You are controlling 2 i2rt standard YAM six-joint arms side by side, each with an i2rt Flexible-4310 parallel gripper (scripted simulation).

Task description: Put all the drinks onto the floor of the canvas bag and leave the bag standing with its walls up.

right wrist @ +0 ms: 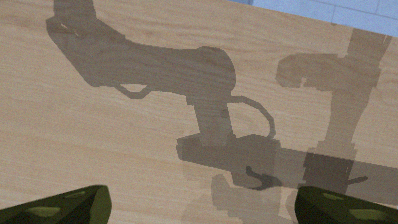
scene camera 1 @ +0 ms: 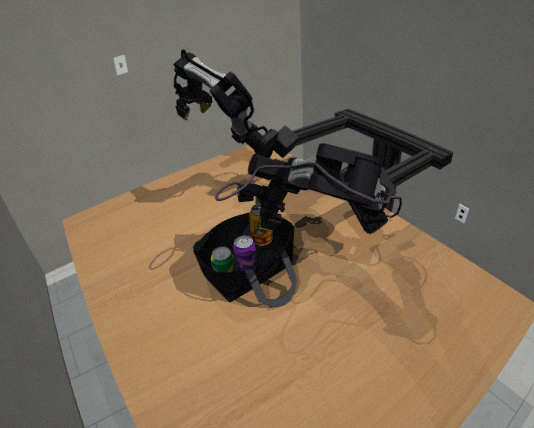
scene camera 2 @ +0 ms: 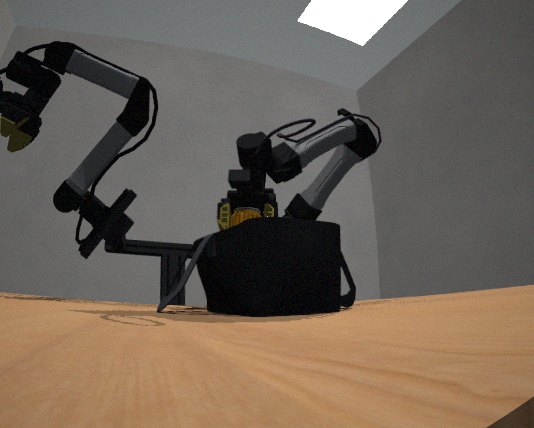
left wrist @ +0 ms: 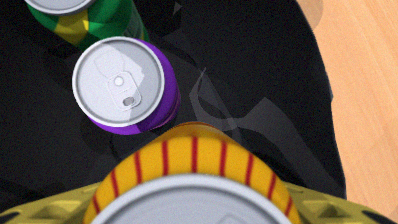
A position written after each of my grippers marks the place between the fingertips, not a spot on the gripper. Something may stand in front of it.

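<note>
Black canvas bag (scene camera 2: 266,265), visible also in scene camera 1 (scene camera 1: 231,285) and the left wrist view (left wrist: 268,70). My left gripper (scene camera 2: 245,235), visible also in scene camera 1 (scene camera 1: 259,222) and the left wrist view (left wrist: 193,188). My right gripper (right wrist: 202,196), visible.
</note>
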